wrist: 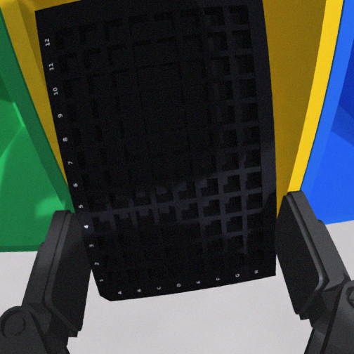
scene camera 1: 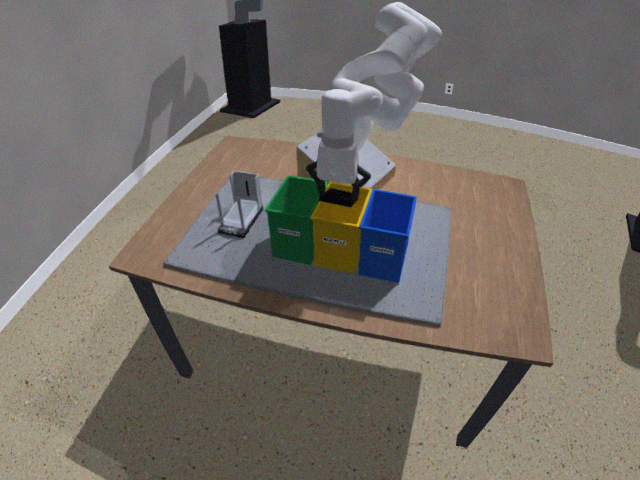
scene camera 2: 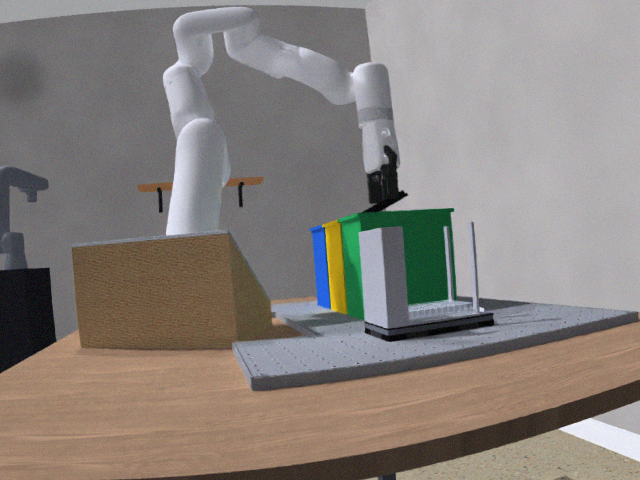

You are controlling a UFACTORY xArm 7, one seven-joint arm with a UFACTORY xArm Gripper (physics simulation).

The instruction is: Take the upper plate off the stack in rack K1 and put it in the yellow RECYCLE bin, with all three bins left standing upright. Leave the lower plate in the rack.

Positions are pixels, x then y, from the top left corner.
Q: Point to a yellow recycle bin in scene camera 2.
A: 333, 231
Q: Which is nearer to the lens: the pale plate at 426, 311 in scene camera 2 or the blue bin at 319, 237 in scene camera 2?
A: The pale plate.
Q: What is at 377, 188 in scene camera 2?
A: My gripper.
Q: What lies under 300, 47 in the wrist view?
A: A yellow recycle bin.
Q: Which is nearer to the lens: the blue bin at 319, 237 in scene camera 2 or the green bin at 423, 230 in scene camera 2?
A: The green bin.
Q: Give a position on a blue bin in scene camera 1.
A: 385, 227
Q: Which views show the yellow recycle bin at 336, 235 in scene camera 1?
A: The wrist view, scene camera 1 and scene camera 2: all of them.
